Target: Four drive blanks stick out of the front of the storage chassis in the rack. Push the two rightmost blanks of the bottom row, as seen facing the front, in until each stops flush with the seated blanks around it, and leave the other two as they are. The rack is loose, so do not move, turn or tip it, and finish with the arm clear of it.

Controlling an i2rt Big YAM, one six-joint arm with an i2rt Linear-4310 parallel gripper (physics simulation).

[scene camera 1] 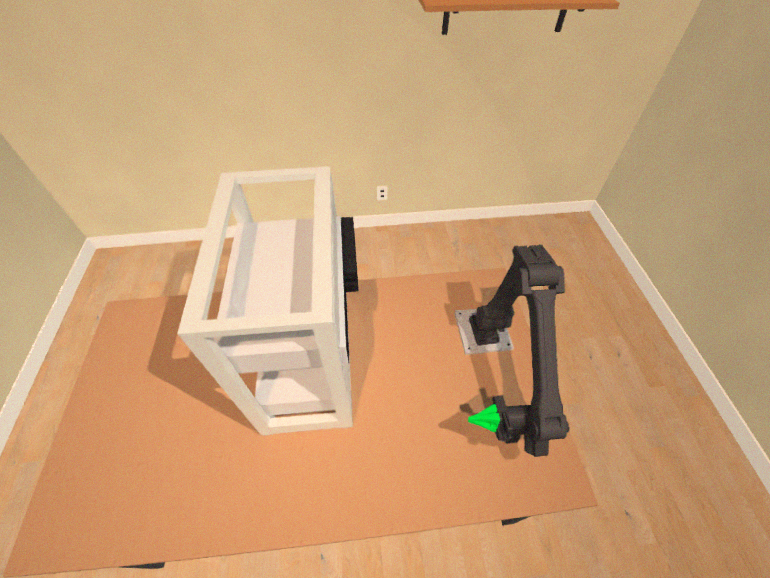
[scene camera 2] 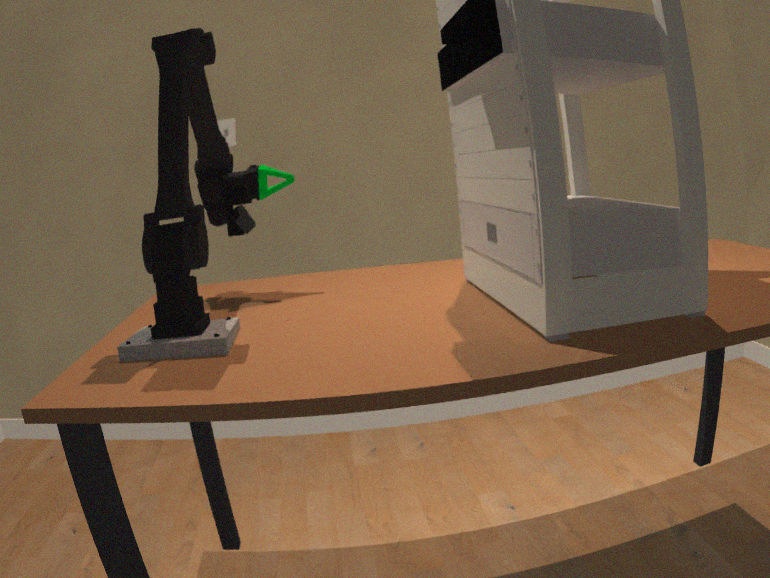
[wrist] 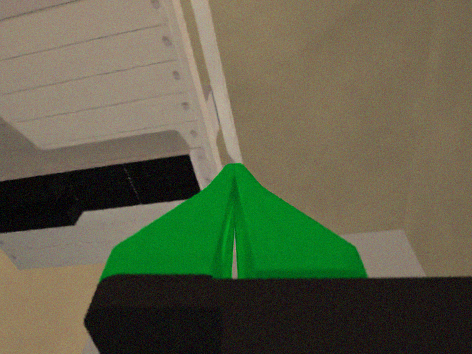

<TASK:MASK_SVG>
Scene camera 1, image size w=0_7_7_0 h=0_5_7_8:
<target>my gripper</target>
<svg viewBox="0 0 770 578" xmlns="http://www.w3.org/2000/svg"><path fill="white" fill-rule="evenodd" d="M493 396L493 405L469 417L468 422L496 432L498 440L509 441L513 428L527 427L527 416L529 415L525 414L526 407L524 405L506 406L503 395Z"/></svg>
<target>white rack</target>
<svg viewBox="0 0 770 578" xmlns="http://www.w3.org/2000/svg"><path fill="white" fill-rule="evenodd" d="M330 166L221 173L177 333L256 430L263 436L353 427L346 292L359 291L353 217L337 217ZM336 410L336 413L275 418L275 415ZM239 373L257 372L255 397L241 379ZM232 209L237 225L218 318L207 320ZM315 180L314 218L264 222L253 221L241 184Z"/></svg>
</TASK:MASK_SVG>
